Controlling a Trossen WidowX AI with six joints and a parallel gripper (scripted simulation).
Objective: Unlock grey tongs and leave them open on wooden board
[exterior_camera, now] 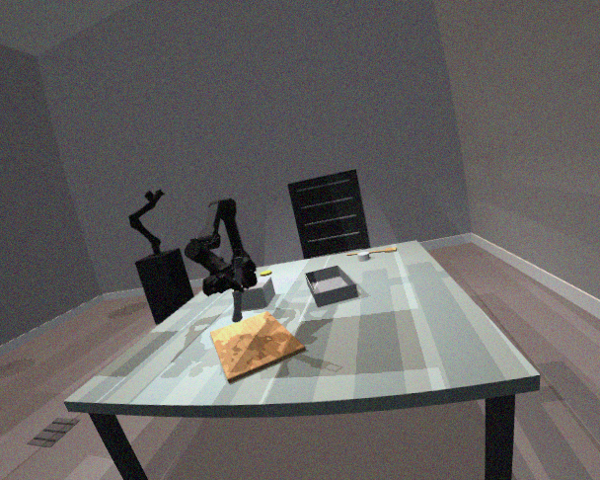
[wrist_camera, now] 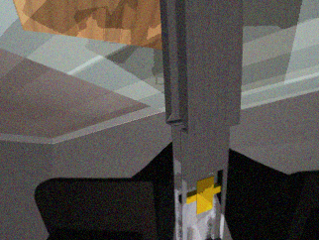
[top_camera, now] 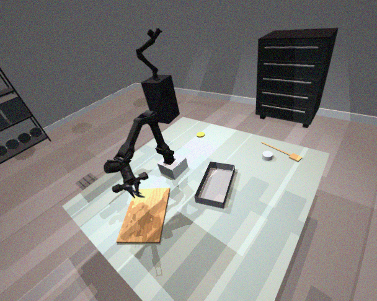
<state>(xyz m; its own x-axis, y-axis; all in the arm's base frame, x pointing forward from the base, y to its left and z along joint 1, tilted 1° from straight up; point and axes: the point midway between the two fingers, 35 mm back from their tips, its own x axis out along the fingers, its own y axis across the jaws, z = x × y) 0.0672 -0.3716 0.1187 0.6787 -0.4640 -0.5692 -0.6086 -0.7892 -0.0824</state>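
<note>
Now: the wooden board 4 cm behind my gripper tip, 2 cm to the left of it and 19 cm below it. From my gripper tip the other things lie so: small white cylinder (48 cm ahead, 73 cm to the left, 18 cm below); then roasting tin (26 cm ahead, 37 cm to the left, 17 cm below); then yellow disc (10 cm behind, 85 cm to the left, 19 cm below).
</note>
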